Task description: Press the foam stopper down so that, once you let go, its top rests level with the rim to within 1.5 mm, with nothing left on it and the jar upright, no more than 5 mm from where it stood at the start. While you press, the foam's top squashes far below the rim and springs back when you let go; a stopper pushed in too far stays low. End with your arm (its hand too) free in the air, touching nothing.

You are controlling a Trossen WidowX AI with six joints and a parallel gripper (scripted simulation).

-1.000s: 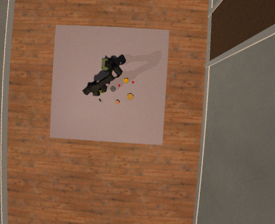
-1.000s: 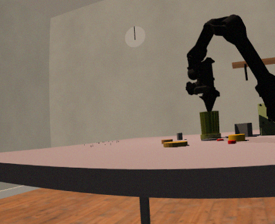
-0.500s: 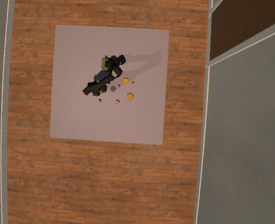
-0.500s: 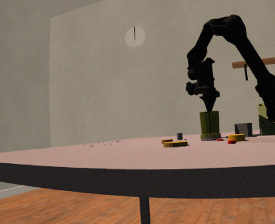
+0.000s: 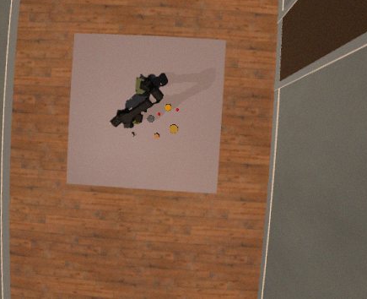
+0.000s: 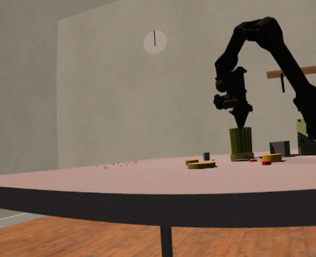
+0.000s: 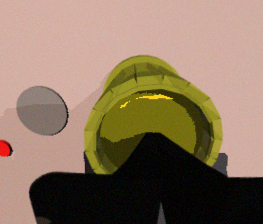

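Now: the foam stopper 50 mm below my hand. From my hand the other things lie so: grey block (140 mm behind, 60 mm to the left, 110 mm below); grey disc (20 mm behind, 120 mm to the left, 130 mm below); small grey cylinder (140 mm ahead, 10 mm to the right, 120 mm below).
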